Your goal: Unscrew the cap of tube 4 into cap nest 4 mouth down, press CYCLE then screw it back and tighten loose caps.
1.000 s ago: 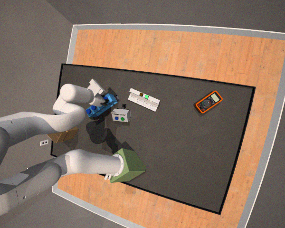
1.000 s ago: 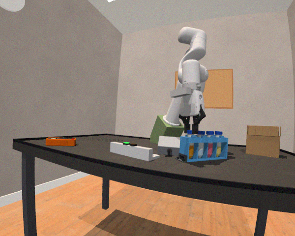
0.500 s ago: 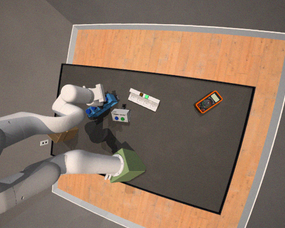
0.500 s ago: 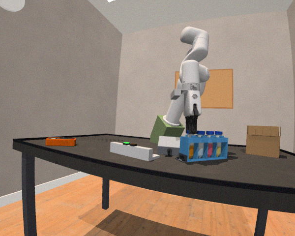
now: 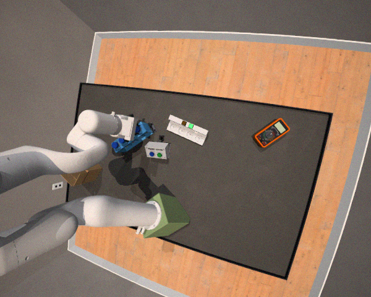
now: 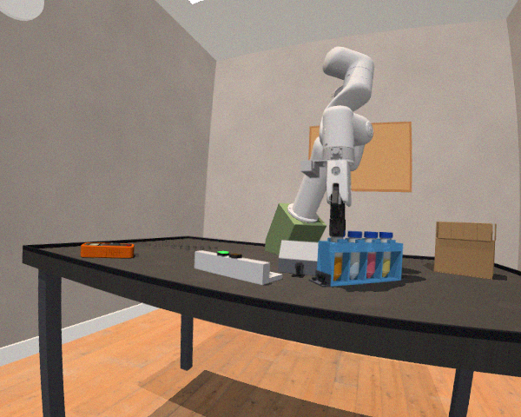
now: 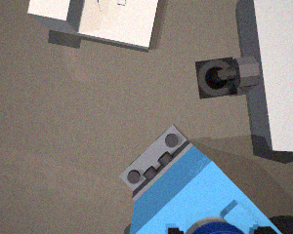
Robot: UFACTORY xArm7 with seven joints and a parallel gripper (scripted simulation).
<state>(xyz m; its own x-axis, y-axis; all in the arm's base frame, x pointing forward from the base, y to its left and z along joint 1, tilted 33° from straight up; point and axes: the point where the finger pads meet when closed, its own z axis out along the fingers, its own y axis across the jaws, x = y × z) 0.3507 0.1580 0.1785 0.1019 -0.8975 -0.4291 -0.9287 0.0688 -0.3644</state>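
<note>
The tube neck lies 10 mm below my hand. Round my hand: blue cycle key: 110 mm behind, 100 mm to the right, 60 mm below; then blue cap: 10 mm below; then key housing: 110 mm to the right, 80 mm below, 80 mm behind.
</note>
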